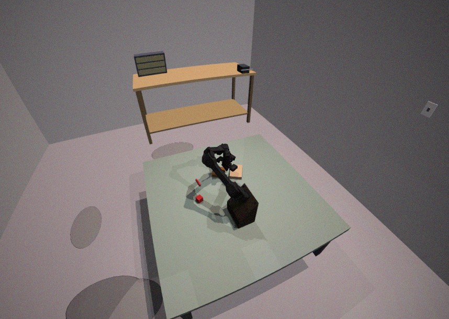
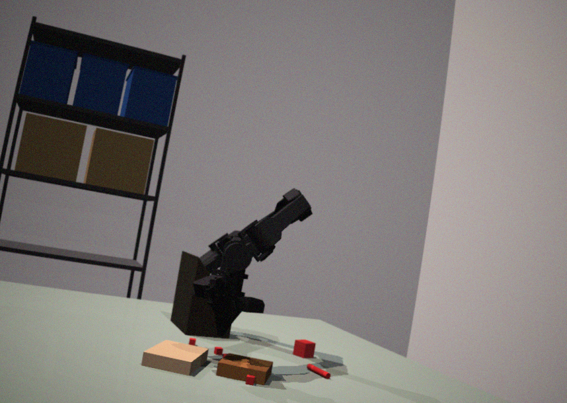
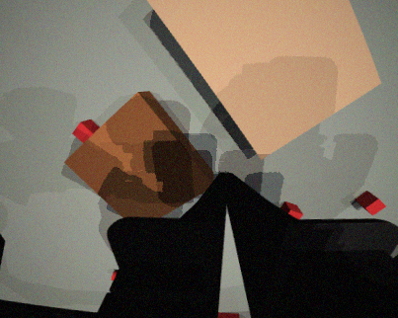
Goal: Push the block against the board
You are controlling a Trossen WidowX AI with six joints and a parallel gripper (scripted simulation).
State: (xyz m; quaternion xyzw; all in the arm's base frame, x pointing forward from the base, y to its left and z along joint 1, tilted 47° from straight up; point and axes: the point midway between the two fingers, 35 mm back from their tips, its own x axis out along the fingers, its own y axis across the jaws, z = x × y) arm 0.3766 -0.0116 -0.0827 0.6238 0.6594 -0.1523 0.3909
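Right now my gripper tip is 9 cm to the left of the board and 5 cm above it. From my gripper tip the other things lie so: square block: 7 cm ahead, 4 cm to the left, 5 cm below; red stick: 4 cm ahead, 25 cm to the left, 6 cm below; red cube: 13 cm behind, 31 cm to the left, 5 cm below.
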